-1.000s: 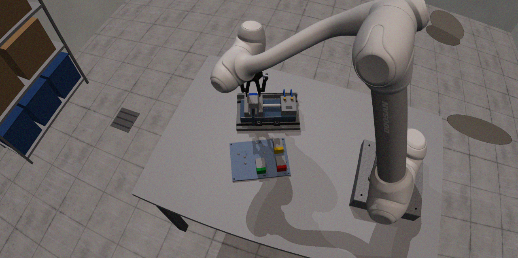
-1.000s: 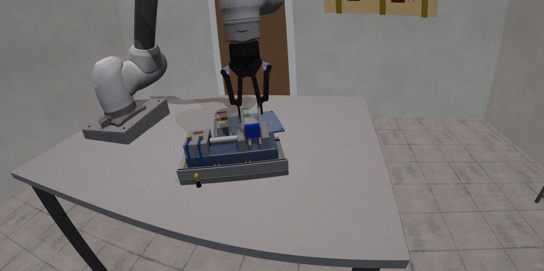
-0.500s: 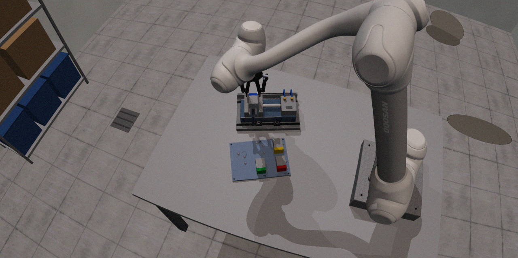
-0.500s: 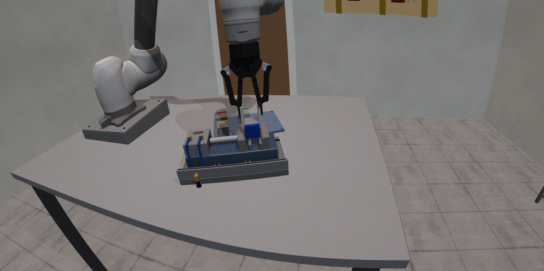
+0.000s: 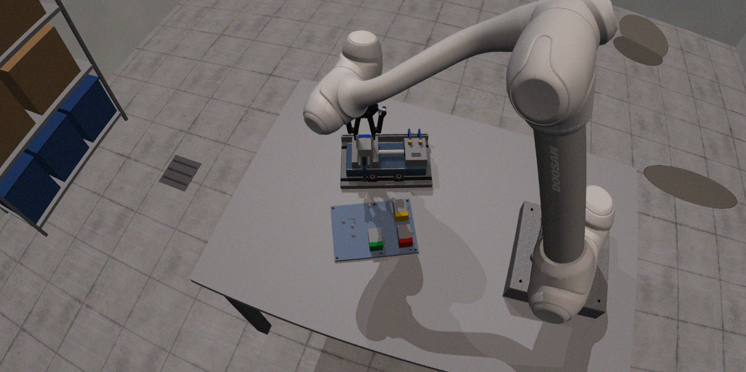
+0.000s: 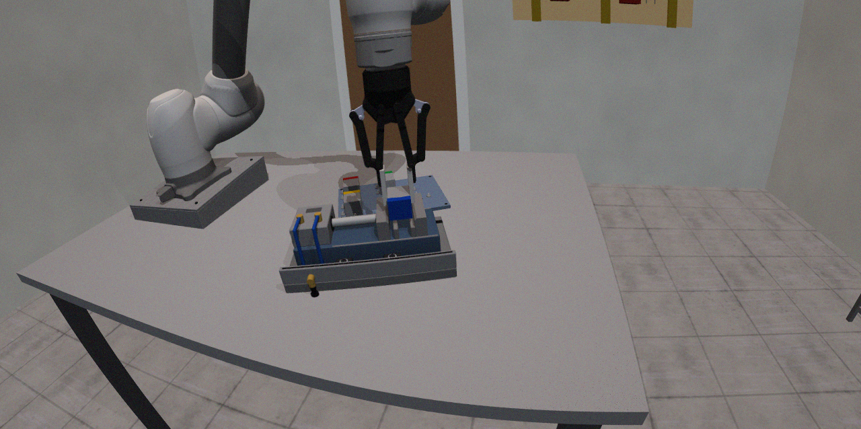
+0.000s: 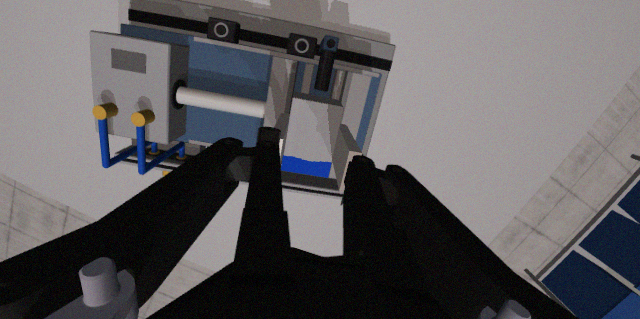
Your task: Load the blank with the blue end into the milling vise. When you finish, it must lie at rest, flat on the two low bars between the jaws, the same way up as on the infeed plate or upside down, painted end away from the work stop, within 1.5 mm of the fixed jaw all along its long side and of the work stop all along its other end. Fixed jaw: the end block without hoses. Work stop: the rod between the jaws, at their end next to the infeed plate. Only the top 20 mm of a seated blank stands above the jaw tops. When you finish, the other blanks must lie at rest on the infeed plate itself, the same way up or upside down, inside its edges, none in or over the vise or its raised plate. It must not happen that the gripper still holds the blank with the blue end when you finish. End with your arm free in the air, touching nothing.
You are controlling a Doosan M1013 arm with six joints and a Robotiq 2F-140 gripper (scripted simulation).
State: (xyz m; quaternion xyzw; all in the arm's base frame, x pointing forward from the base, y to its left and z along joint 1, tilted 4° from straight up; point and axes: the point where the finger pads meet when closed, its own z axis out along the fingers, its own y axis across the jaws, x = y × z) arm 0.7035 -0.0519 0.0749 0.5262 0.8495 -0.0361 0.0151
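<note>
My hand is 30 mm above the blue-ended blank. Round my hand: black work stop rod: 50 mm to the left, 50 mm below, 20 mm behind; moving jaw: 60 mm below, 30 mm behind, 10 mm to the right; fixed jaw: 60 mm below, 30 mm ahead, 20 mm to the left.
</note>
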